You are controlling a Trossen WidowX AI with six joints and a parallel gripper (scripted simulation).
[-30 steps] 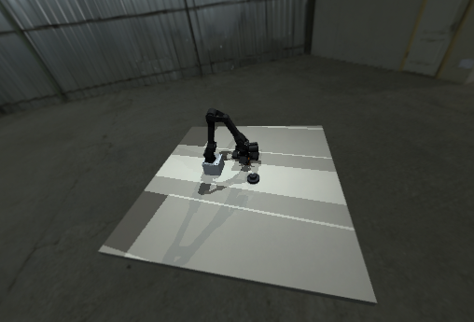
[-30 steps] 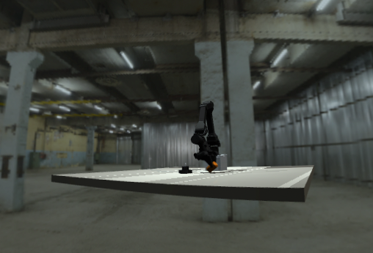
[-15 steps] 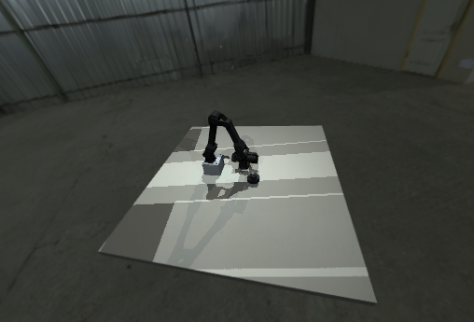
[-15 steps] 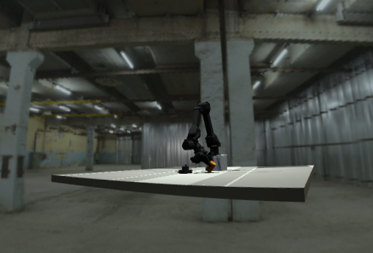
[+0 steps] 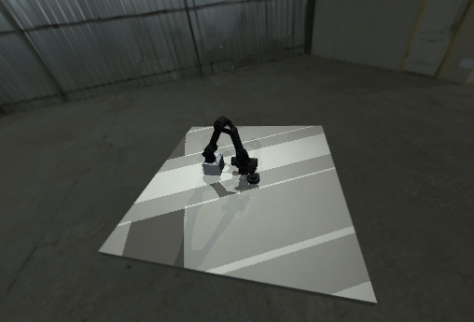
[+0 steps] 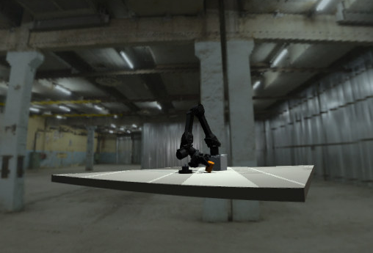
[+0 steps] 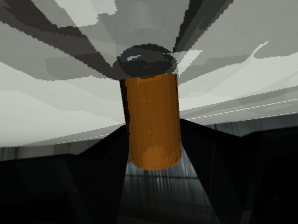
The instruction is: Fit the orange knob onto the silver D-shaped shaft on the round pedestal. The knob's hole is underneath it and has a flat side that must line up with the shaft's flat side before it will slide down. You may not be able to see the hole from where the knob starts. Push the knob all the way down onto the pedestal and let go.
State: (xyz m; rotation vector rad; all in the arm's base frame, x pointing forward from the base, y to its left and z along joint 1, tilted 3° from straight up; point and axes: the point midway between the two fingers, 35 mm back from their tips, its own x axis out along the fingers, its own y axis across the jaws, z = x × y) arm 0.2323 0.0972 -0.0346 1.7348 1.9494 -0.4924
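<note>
My gripper tip is now 1 cm to the left of the orange knob and 1 cm below it. The rest, counted from my gripper tip: dark round pedestal: 9 cm ahead, 13 cm to the right, 1 cm below.
</note>
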